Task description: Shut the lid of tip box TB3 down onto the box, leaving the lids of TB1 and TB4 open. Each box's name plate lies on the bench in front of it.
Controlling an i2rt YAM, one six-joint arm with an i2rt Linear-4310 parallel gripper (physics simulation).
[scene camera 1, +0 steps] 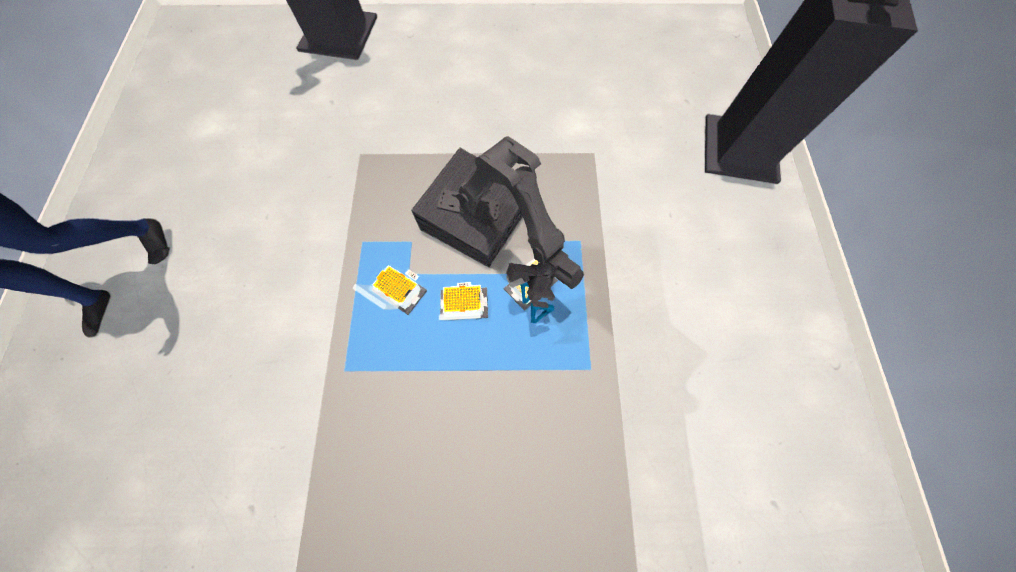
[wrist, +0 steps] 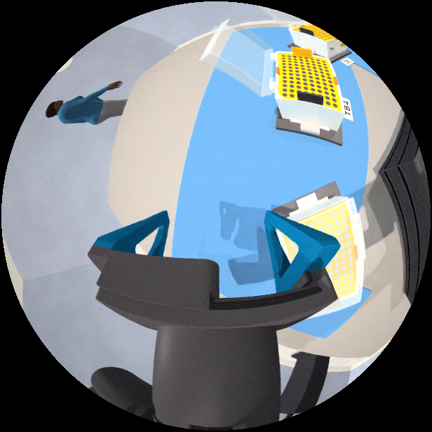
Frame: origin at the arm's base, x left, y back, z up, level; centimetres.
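Seen in the pictures: gripper, between the fingertips: (scene camera 1: 529, 312); arm's base, origin of its link: (scene camera 1: 469, 205).
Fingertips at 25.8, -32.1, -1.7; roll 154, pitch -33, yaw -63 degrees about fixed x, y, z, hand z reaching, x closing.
Observation:
Offsets run from my fingertips to a thing's top centre, as dx, dy, dz. "*": to the spot under its first point. Level surfaces: height alone.
Tip box TB3 {-1.9, +13.1, -1.8} (scene camera 1: 517, 290) (wrist: 361, 241) stands at the right of the mat, partly hidden by the arm. Its clear lid (wrist: 345, 235) lies over the yellow rack, which looks pale through it; I cannot tell whether it is fully seated. TB3's name plate does not show. TB4 {-21.6, +1.6, -2.1} (scene camera 1: 462, 299) (wrist: 309, 82) is in the middle, its clear lid (wrist: 242, 62) open. TB1 {-44.1, +2.1, -2.1} (scene camera 1: 396, 284) (wrist: 322, 40) is at the left, its lid {* -48.2, -3.7, -1.0} (scene camera 1: 374, 296) open. My gripper (scene camera 1: 533, 303) (wrist: 216, 215) is open and empty above the mat, beside TB3; one finger overlaps TB3 in the wrist view.
The blue mat {dz -9.5} (scene camera 1: 426, 348) (wrist: 220, 155) lies on the beige bench {dz -9.9} (scene camera 1: 462, 454). TB4's plate (wrist: 348, 108) and TB1's plate {* -41.4, +8.5, -9.3} (scene camera 1: 412, 274) (wrist: 347, 62) lie by their boxes. The dark arm base (scene camera 1: 455, 220) stands behind the boxes. A person (wrist: 82, 109) is beyond the bench.

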